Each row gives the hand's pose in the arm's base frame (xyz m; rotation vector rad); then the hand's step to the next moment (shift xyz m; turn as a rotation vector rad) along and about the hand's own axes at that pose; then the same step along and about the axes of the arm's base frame.
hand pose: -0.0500 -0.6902 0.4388 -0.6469 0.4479 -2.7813
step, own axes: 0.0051 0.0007 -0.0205 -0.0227 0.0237 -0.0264
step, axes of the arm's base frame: -0.0138 0.0027 -0.0158 0.0116 -0.0086 -0.0396
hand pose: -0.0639 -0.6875 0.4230 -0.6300 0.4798 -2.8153
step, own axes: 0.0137 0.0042 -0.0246 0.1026 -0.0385 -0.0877
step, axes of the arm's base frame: -0.0225 -0.0011 -0.0174 -0.1351 0.0304 -0.0228
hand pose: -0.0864 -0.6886 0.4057 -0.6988 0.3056 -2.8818
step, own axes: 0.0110 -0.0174 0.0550 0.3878 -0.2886 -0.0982
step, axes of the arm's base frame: 0.0142 0.0058 0.0567 -0.4171 0.2161 0.1505
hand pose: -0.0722 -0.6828 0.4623 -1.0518 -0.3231 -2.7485
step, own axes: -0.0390 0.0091 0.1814 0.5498 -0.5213 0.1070
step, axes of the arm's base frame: 0.1459 0.0428 0.1067 -0.4625 0.4792 0.3768
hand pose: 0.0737 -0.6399 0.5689 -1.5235 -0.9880 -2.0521
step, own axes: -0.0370 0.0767 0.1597 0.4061 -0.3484 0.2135
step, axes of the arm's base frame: 0.1693 0.0626 0.0133 -0.2282 0.4283 0.3104
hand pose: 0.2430 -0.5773 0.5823 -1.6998 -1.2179 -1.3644
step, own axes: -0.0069 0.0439 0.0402 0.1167 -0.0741 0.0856
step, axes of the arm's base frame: 0.0555 0.0176 -0.0141 -0.0324 0.1350 0.0847
